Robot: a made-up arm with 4 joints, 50 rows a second.
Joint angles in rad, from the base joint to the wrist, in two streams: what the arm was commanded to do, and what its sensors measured. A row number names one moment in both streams.
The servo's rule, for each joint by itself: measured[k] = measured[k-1] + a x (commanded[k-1-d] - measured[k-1]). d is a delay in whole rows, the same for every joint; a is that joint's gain. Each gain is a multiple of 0.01, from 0.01 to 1. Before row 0 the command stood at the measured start. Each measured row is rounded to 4 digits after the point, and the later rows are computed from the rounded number. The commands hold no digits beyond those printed.
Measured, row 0:
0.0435 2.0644 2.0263 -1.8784
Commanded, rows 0 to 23:
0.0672 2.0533 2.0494 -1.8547
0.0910 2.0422 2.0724 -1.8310
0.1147 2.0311 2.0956 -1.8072
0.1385 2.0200 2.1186 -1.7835
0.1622 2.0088 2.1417 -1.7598
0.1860 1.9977 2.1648 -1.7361
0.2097 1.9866 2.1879 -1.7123
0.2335 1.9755 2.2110 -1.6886
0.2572 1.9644 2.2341 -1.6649
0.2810 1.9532 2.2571 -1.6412
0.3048 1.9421 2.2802 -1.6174
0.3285 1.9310 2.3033 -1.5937
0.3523 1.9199 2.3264 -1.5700
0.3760 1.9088 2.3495 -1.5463
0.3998 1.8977 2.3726 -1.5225
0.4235 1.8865 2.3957 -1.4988
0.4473 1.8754 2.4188 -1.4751
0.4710 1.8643 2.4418 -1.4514
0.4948 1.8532 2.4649 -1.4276
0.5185 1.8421 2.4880 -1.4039
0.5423 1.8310 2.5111 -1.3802
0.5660 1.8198 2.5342 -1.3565
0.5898 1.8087 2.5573 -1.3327
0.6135 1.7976 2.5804 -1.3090
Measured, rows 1 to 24:
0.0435 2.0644 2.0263 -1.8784
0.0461 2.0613 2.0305 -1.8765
0.0510 2.0560 2.0380 -1.8729
0.0580 2.0490 2.0484 -1.8676
0.0669 2.0409 2.0610 -1.8609
0.0774 2.0319 2.0755 -1.8528
0.0893 2.0223 2.0916 -1.8435
0.1025 2.0123 2.1089 -1.8330
0.1169 2.0020 2.1273 -1.8214
0.1323 1.9915 2.1465 -1.8089
0.1487 1.9808 2.1664 -1.7955
0.1659 1.9700 2.1869 -1.7813
0.1838 1.9591 2.2079 -1.7663
0.2023 1.9481 2.2292 -1.7506
0.2214 1.9371 2.2509 -1.7343
0.2410 1.9261 2.2728 -1.7174
0.2611 1.9150 2.2949 -1.6999
0.2816 1.9039 2.3172 -1.6819
0.3024 1.8928 2.3396 -1.6635
0.3236 1.8817 2.3622 -1.6446
0.3450 1.8706 2.3848 -1.6253
0.3667 1.8595 2.4075 -1.6057
0.3886 1.8484 2.4303 -1.5858
0.4107 1.8373 2.4532 -1.5656
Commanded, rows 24 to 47:
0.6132 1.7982 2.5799 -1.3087
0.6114 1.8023 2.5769 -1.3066
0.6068 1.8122 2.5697 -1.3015
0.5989 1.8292 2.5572 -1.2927
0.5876 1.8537 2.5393 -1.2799
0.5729 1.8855 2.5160 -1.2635
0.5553 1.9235 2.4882 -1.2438
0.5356 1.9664 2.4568 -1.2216
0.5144 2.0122 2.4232 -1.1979
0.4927 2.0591 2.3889 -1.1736
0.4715 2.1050 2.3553 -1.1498
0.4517 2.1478 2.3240 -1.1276
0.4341 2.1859 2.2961 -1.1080
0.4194 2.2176 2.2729 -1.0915
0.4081 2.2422 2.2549 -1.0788
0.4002 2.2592 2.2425 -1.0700
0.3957 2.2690 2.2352 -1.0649
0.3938 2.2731 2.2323 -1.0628
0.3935 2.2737 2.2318 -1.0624
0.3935 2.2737 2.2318 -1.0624
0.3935 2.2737 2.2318 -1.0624
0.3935 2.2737 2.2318 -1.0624
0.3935 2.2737 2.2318 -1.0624
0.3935 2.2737 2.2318 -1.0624
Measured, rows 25 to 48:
0.4330 1.8262 2.4761 -1.5451
0.4528 1.8184 2.4948 -1.5262
0.4702 1.8139 2.5096 -1.5086
0.4852 1.8134 2.5204 -1.4920
0.4977 1.8178 2.5270 -1.4761
0.5076 1.8279 2.5292 -1.4604
0.5148 1.8440 2.5268 -1.4446
0.5193 1.8663 2.5199 -1.4285
0.5211 1.8943 2.5085 -1.4119
0.5204 1.9273 2.4931 -1.3948
0.5174 1.9642 2.4743 -1.3771
0.5124 2.0036 2.4529 -1.3589
0.5057 2.0440 2.4297 -1.3404
0.4978 2.0837 2.4057 -1.3218
0.4892 2.1212 2.3818 -1.3034
0.4803 2.1551 2.3590 -1.2854
0.4715 2.1842 2.3380 -1.2682
0.4632 2.2079 2.3195 -1.2519
0.4556 2.2262 2.3038 -1.2368
0.4488 2.2395 2.2908 -1.2228
0.4427 2.2491 2.2802 -1.2100
0.4373 2.2560 2.2715 -1.1982
0.4325 2.2610 2.2644 -1.1873
0.4282 2.2646 2.2585 -1.1773

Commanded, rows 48 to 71:
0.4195 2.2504 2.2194 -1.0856
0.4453 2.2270 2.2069 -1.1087
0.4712 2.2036 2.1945 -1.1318
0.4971 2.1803 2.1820 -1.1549
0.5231 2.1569 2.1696 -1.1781
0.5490 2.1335 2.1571 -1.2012
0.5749 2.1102 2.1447 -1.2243
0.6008 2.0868 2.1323 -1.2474
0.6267 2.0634 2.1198 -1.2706
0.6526 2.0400 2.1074 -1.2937
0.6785 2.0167 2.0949 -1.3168
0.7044 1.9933 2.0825 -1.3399
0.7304 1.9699 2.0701 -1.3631
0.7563 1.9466 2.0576 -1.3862
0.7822 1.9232 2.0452 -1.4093
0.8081 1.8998 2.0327 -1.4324
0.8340 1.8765 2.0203 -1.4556
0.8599 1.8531 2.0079 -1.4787
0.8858 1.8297 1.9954 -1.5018
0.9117 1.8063 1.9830 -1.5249
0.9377 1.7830 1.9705 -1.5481
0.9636 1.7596 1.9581 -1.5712
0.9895 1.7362 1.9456 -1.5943
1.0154 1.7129 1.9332 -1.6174
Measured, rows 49 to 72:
0.4244 2.2671 2.2537 -1.1681
0.4239 2.2624 2.2475 -1.1615
0.4263 2.2525 2.2402 -1.1573
0.4312 2.2388 2.2320 -1.1553
0.4384 2.2224 2.2230 -1.1553
0.4477 2.2041 2.2134 -1.1571
0.4588 2.1843 2.2033 -1.1606
0.4716 2.1636 2.1928 -1.1657
0.4858 2.1421 2.1819 -1.1722
0.5013 2.1201 2.1707 -1.1801
0.5179 2.0977 2.1593 -1.1892
0.5356 2.0750 2.1477 -1.1994
0.5542 2.0521 2.1360 -1.2106
0.5736 2.0291 2.1241 -1.2228
0.5937 2.0060 2.1121 -1.2359
0.6144 1.9828 2.1001 -1.2498
0.6357 1.9596 2.0880 -1.2644
0.6575 1.9363 2.0758 -1.2797
0.6798 1.9130 2.0636 -1.2956
0.7025 1.8897 2.0513 -1.3121
0.7255 1.8663 2.0390 -1.3291
0.7488 1.8430 2.0267 -1.3466
0.7724 1.8196 2.0144 -1.3646
0.7963 1.7962 2.0020 -1.3830

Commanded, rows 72 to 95:
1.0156 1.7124 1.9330 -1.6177
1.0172 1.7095 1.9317 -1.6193
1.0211 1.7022 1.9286 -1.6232
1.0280 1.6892 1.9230 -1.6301
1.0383 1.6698 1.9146 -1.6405
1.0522 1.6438 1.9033 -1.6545
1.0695 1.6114 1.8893 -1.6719
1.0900 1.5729 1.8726 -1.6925
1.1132 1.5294 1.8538 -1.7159
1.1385 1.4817 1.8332 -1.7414
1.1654 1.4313 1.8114 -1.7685
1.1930 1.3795 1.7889 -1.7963
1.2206 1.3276 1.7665 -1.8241
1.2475 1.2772 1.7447 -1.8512
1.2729 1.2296 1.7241 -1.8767
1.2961 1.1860 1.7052 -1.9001
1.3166 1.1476 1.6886 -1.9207
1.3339 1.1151 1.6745 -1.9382
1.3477 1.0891 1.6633 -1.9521
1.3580 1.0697 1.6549 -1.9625
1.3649 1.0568 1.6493 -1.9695
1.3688 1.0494 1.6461 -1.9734
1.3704 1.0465 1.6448 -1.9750
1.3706 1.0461 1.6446 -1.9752
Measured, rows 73 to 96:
0.8204 1.7729 1.9896 -1.4018
0.8419 1.7560 1.9794 -1.4191
0.8612 1.7430 1.9708 -1.4351
0.8788 1.7316 1.9632 -1.4501
0.8952 1.7197 1.9560 -1.4645
0.9109 1.7057 1.9485 -1.4786
0.9264 1.6884 1.9404 -1.4927
0.9421 1.6668 1.9312 -1.5070
0.9584 1.6405 1.9207 -1.5218
0.9754 1.6094 1.9087 -1.5373
0.9933 1.5736 1.8951 -1.5536
1.0122 1.5338 1.8800 -1.5708
1.0321 1.4906 1.8636 -1.5888
1.0528 1.4450 1.8461 -1.6076
1.0742 1.3980 1.8278 -1.6271
1.0961 1.3508 1.8091 -1.6471
1.1181 1.3047 1.7904 -1.6673
1.1399 1.2607 1.7721 -1.6876
1.1612 1.2199 1.7545 -1.7076
1.1817 1.1833 1.7381 -1.7272
1.2011 1.1515 1.7231 -1.7460
1.2191 1.1250 1.7098 -1.7639
1.2356 1.1038 1.6983 -1.7807
1.2504 1.0878 1.6887 -1.7962

